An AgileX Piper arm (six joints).
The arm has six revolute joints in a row. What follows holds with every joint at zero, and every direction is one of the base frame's. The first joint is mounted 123 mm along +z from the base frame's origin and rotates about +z. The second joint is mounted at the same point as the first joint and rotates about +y. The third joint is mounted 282.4 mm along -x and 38.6 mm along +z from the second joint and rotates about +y. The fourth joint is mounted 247.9 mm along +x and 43.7 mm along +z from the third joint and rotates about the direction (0.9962, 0, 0.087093). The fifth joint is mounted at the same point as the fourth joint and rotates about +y. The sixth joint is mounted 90.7 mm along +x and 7.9 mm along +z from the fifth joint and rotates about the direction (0.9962, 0, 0.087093). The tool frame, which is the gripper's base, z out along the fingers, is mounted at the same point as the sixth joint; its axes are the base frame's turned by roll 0, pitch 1.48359 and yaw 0 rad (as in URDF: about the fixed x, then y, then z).
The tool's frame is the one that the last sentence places.
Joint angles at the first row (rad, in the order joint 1, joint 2, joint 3, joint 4, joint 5, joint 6):
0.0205, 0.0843, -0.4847, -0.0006, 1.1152, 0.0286
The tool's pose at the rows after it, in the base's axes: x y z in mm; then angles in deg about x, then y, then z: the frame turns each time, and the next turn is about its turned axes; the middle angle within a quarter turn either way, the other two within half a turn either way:
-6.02, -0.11, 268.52, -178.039, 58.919, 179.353
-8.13, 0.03, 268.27, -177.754, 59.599, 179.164
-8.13, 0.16, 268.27, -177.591, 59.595, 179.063
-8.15, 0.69, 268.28, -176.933, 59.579, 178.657
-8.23, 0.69, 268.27, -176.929, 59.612, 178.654
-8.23, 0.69, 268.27, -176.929, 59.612, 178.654
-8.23, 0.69, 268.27, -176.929, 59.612, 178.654
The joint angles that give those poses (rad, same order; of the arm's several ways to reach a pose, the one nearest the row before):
0.0205, -0.0030, -0.4847, 0.0002, 1.1170, 0.0285
0.0205, -0.0169, -0.4847, 0.0024, 1.1189, 0.0285
0.0205, -0.0169, -0.4847, 0.0040, 1.1189, 0.0285
0.0205, -0.0169, -0.4847, 0.0105, 1.1190, 0.0285
0.0205, -0.0175, -0.4847, 0.0105, 1.1189, 0.0285
0.0205, -0.0175, -0.4847, 0.0105, 1.1189, 0.0285
0.0205, -0.0175, -0.4847, 0.0105, 1.1189, 0.0285

